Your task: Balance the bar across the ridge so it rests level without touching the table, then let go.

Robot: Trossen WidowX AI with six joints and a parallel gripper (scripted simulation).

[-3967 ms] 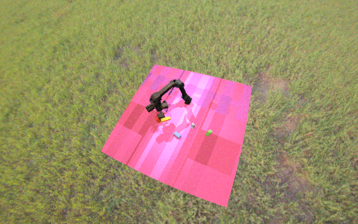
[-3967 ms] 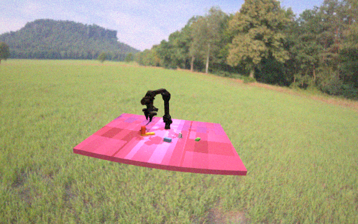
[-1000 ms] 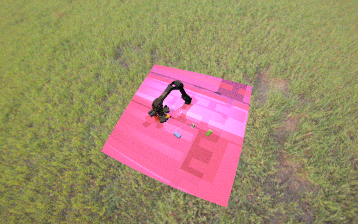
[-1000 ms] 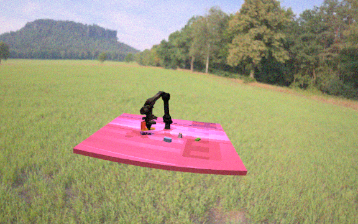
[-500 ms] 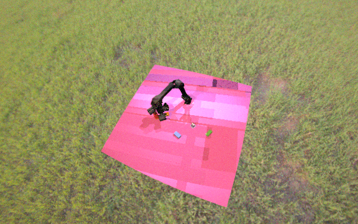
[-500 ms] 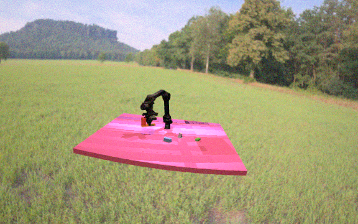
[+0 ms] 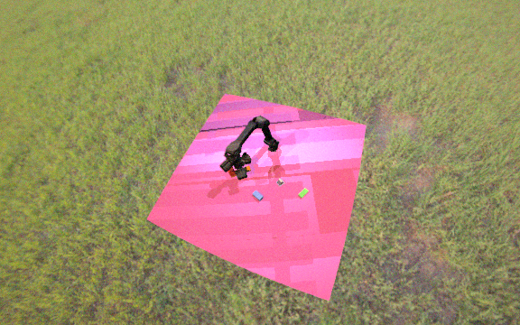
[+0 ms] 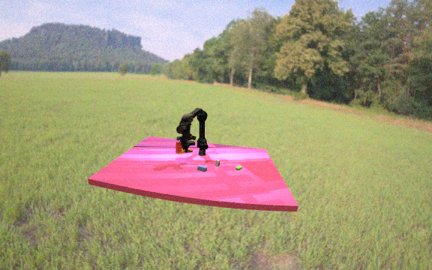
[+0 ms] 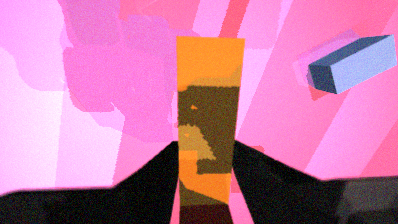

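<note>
Now: gripper tip 9 cm short of the blue-grey block, 15 cm to the right of it and 8 cm above it. Round my gripper tip: green block: 2 cm behind, 43 cm to the left, 9 cm below.
</note>
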